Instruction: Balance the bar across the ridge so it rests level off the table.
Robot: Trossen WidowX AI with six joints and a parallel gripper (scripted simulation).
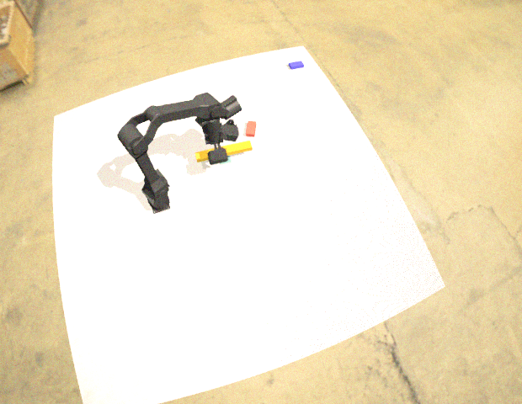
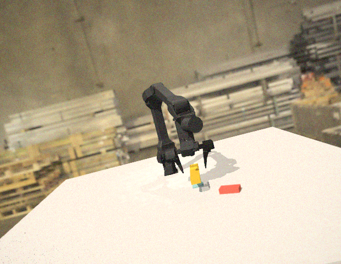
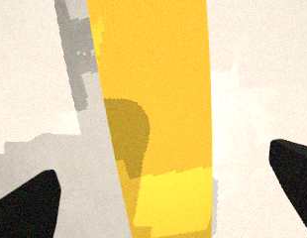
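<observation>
The yellow bar is 30 mm ahead of my gripper tip. Also, from my gripper tip: red block (170 mm ahead, 90 mm to the left, 40 mm below).
</observation>
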